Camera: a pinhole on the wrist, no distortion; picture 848 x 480 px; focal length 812.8 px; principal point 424.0 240.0 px. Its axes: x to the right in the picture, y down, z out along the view. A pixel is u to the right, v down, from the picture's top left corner.
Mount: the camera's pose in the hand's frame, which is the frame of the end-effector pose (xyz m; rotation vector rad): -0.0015 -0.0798 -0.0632 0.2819 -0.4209 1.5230
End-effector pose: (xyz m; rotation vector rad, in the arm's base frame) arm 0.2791 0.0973 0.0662 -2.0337 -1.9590 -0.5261
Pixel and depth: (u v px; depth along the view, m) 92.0 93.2 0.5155
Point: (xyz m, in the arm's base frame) -0.1915 0.3000 -0.2254
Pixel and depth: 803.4 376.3 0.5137
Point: 0.2298 0.1955 -0.4412
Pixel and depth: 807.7 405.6 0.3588
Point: 0.2212 0.1466 -0.2780
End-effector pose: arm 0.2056 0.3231 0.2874 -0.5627 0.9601 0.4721
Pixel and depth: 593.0 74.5 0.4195
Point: 0.5644 0.4148 0.4538
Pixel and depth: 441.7 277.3 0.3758
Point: 0.4939 0.3134 0.5125
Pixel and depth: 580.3 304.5 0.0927
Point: 0.2766 0.2593 0.3388
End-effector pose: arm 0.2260 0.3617 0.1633 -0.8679 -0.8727 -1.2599
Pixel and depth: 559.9 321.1 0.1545
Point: 0.0952 0.4390 0.1789
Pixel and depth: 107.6 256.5 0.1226
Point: 0.0483 0.3732 0.1716
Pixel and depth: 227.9 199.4 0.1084
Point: 0.0745 0.3696 0.1771
